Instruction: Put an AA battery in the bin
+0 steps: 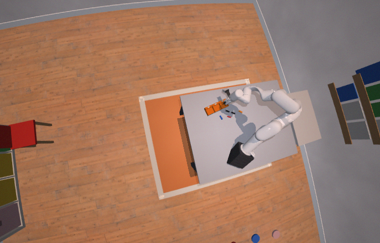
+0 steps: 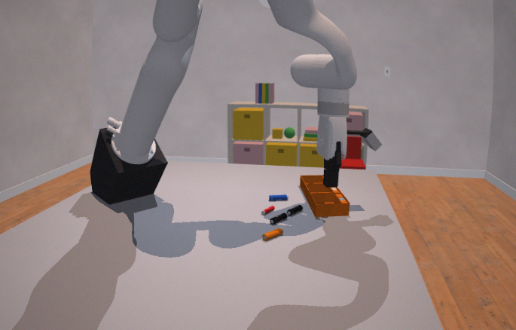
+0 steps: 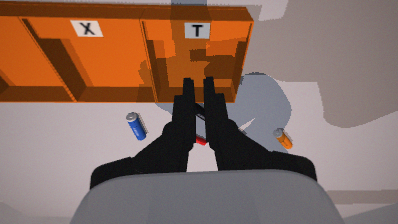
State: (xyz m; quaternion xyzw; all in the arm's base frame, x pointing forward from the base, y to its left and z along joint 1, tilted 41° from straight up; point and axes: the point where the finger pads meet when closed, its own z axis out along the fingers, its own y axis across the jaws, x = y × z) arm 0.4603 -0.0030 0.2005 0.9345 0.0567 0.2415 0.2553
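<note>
Now: the orange bin tray 9 cm to the left of my hand, 7 cm below it and 1 cm ahead of it. The rest, counted from my hand: blue AA battery: 11 cm behind, 10 cm to the left, 8 cm below; black battery: 9 cm behind, 8 cm below; small red battery: 15 cm behind, 8 cm below, 1 cm to the left.
</note>
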